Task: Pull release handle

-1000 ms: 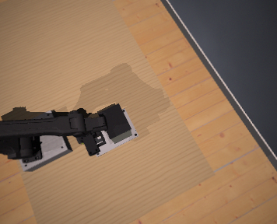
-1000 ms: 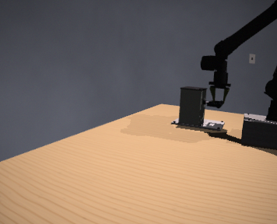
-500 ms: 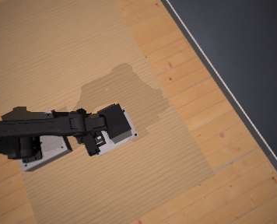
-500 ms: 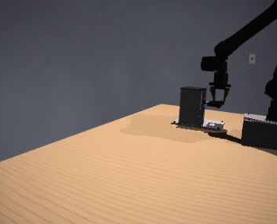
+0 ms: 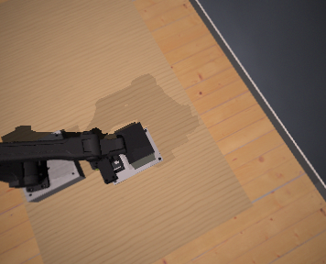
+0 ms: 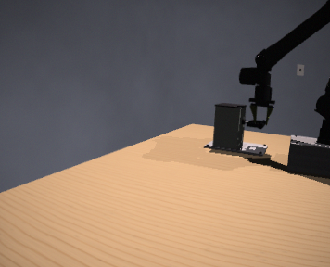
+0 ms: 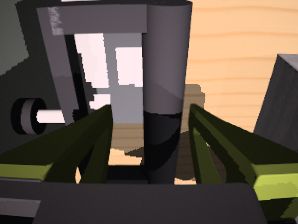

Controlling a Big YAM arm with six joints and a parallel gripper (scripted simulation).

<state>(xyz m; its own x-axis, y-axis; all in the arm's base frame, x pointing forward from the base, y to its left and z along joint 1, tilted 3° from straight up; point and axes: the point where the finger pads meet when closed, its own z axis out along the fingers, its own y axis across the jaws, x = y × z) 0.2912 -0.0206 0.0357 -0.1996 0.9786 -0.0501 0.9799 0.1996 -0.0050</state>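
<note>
Right now my hand is 9 cm short of the baseplate, 2 cm to the right of it and 11 cm above it.
</note>
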